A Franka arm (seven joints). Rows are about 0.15 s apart.
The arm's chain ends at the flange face. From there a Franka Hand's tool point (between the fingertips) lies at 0.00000 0.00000 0.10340 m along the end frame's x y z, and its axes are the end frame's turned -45 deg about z.
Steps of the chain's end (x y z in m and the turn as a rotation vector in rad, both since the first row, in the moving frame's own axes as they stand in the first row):
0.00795 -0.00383 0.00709 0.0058 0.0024 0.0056
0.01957 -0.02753 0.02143 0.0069 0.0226 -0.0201
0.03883 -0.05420 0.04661 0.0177 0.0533 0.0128
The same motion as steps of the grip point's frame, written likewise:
0.00893 0.00267 0.00709 0.0024 0.0058 0.0056
0.03547 -0.00450 0.02140 -0.0111 0.0209 -0.0201
0.07095 -0.00823 0.04645 -0.0252 0.0502 0.0128

